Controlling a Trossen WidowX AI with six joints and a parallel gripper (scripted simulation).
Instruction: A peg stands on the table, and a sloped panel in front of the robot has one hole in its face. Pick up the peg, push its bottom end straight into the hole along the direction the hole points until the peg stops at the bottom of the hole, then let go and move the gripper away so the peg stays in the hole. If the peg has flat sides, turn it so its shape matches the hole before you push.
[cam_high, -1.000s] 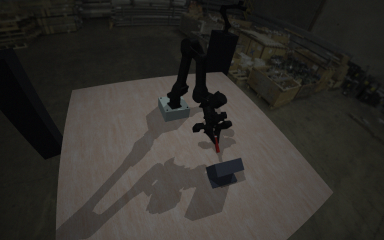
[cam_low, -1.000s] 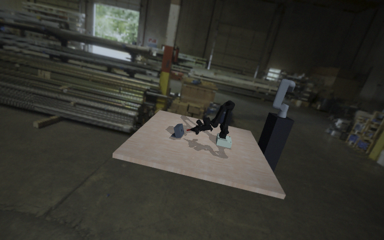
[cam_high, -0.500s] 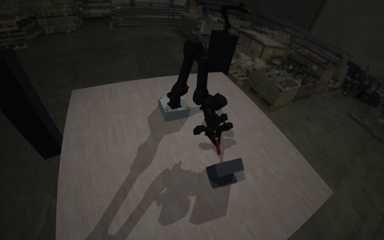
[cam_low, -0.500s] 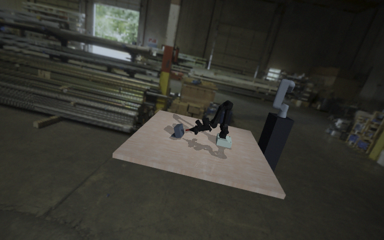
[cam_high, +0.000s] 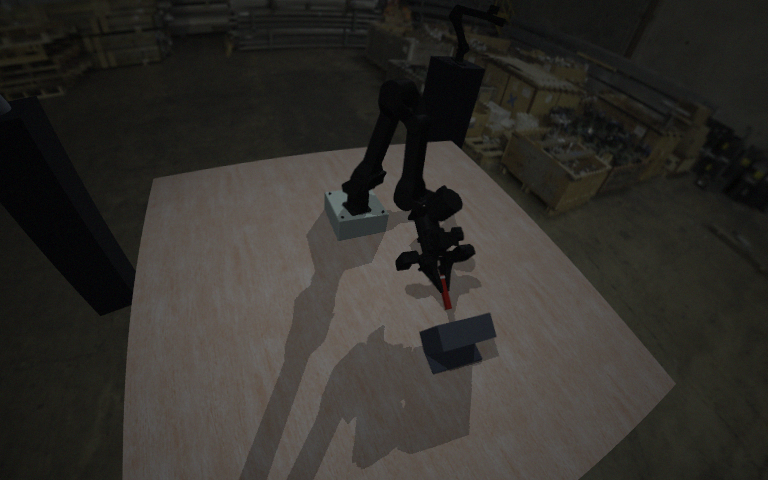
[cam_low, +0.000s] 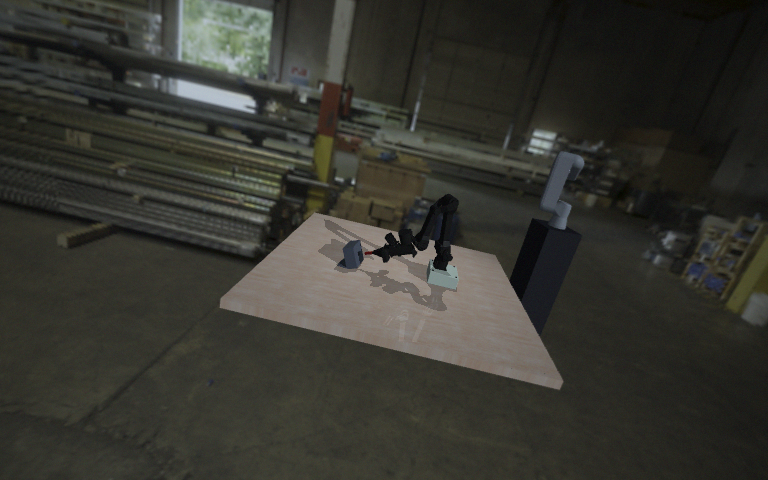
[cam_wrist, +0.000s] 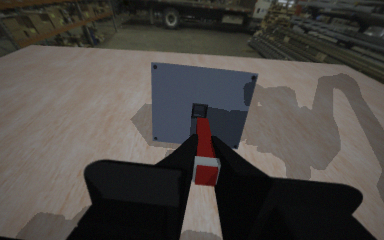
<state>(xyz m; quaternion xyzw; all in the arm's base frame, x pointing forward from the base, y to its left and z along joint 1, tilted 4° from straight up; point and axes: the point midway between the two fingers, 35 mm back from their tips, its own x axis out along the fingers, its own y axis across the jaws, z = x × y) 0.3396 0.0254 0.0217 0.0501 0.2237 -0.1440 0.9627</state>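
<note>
Right now the sloped panel is 90 mm ahead of my gripper tip, 40 mm below it and 30 mm to the right of it. Also, from my gripper tip: red square peg 20 mm behind, 10 mm above.
</note>
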